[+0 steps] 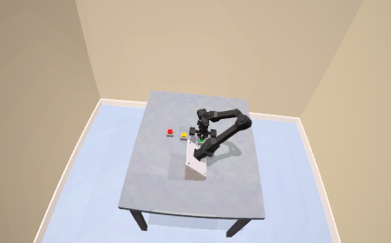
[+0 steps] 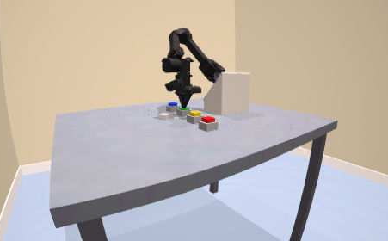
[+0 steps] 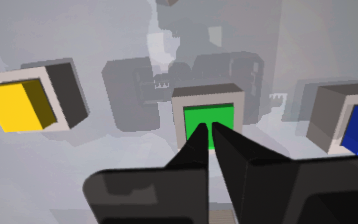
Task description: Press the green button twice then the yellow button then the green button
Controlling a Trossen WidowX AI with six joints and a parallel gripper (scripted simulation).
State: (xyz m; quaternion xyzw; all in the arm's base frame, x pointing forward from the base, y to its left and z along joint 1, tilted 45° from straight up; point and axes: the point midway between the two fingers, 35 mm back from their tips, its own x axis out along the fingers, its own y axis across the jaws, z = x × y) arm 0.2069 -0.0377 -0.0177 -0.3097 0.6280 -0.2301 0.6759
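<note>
Now: the green button 1 cm below my gripper tip. From my gripper tip the other things lie so: blue button: 12 cm to the right; then yellow button: 2 cm ahead, 13 cm to the left; then small white block: 10 cm ahead, 2 cm to the left, 2 cm below.
</note>
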